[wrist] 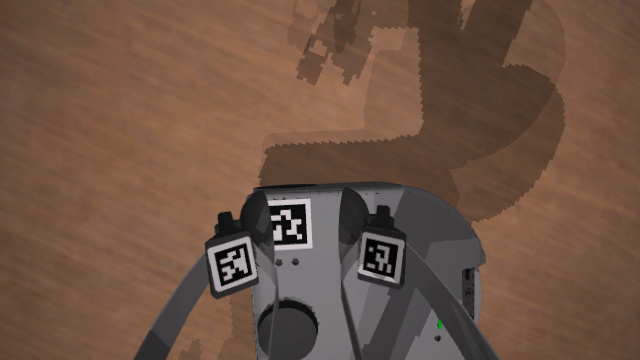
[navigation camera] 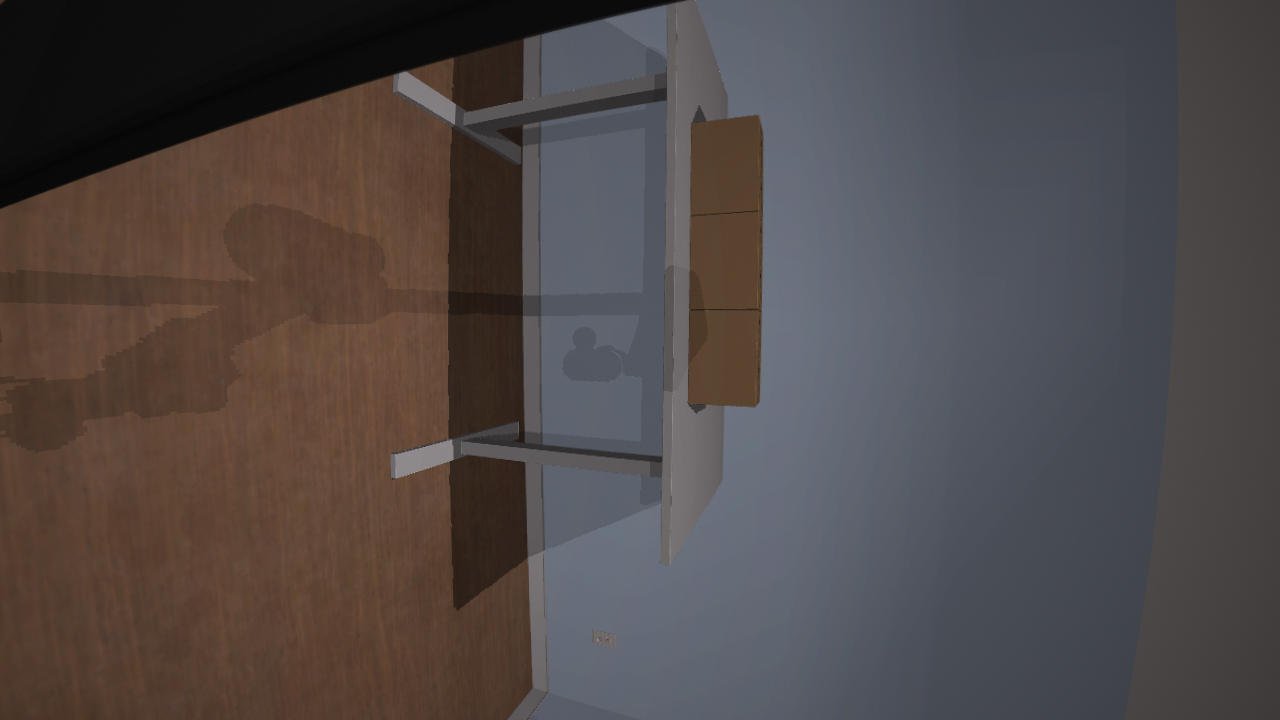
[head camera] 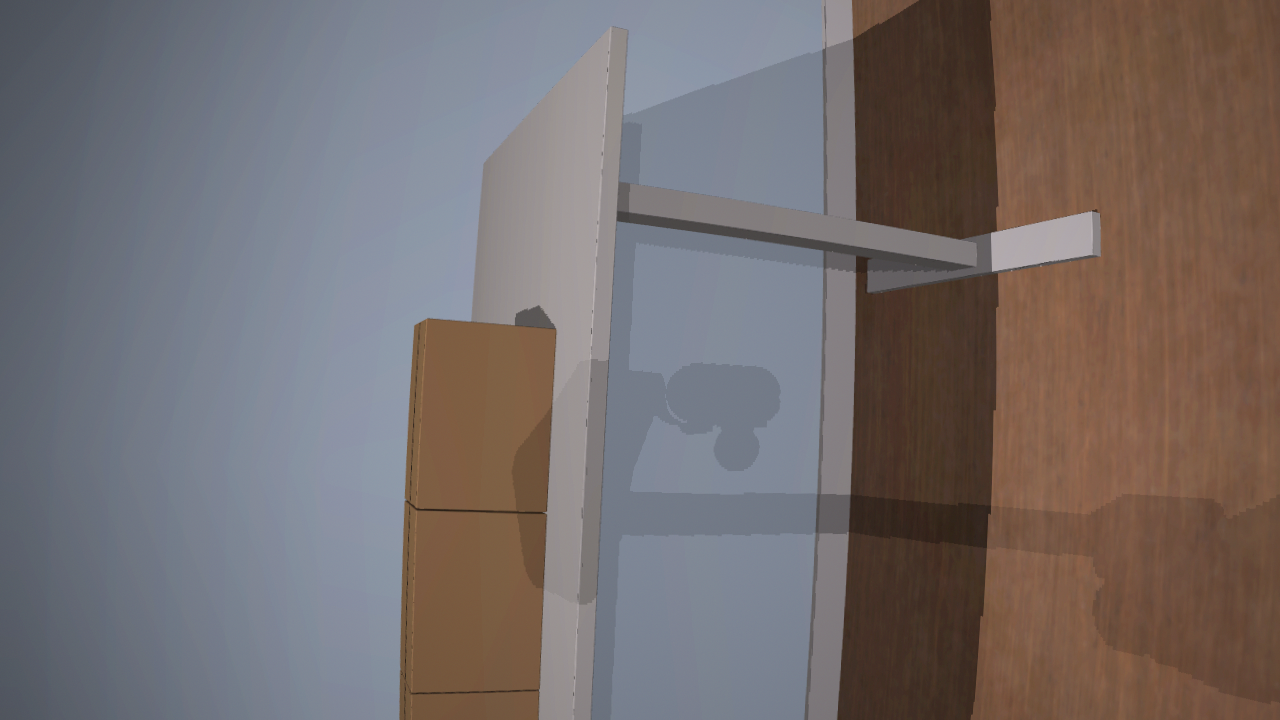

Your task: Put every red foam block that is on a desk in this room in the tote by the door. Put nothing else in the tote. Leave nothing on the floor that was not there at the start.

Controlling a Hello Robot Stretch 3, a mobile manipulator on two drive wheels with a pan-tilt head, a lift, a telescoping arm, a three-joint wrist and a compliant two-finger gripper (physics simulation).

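Seen in the pictures: gripper, fingertip midpoint: (wrist: 304, 215); robot's base, link origin: (wrist: 293, 283).
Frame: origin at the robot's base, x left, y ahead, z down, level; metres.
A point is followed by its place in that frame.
Observation:
My gripper (wrist: 304, 215) {x -0.170, y -0.022, z -0.360 m} is open, with nothing between its fingertips, in the wrist view. It hangs over my own grey base. A light grey desk (head camera: 554, 223) {x 1.038, y 0.836, z -0.951 m} (navigation camera: 698, 474) {x 1.099, y 0.958, z -0.951 m} stands against the blue wall in the head and navigation views, both turned on their side. A row of brown boxes (head camera: 483, 411) (navigation camera: 725, 259) stands on it and hides part of its top. No red foam block shows on the visible part of the desk top. The tote and the door do not show in these views.
The desk's legs (head camera: 796, 220) {x 1.125, y 0.987, z -0.463 m} (navigation camera: 563, 454) {x 1.135, y 0.966, z -0.469 m} end in feet that reach out over the wooden floor (head camera: 1145, 394) {x 0.891, y 0.541, z -0.001 m} (navigation camera: 268, 537) {x 0.458, y 0.748, z -0.001 m} (wrist: 125, 125) {x -0.282, y 0.267, z -0.001 m}. My grey base (wrist: 325, 280) {x -0.059, y -0.045, z -0.160 m} fills the lower middle of the wrist view. A wall socket (navigation camera: 604, 638) {x 1.131, y 2.097, z -0.403 m} is beside the desk. Robot shadows fall on floor and wall.

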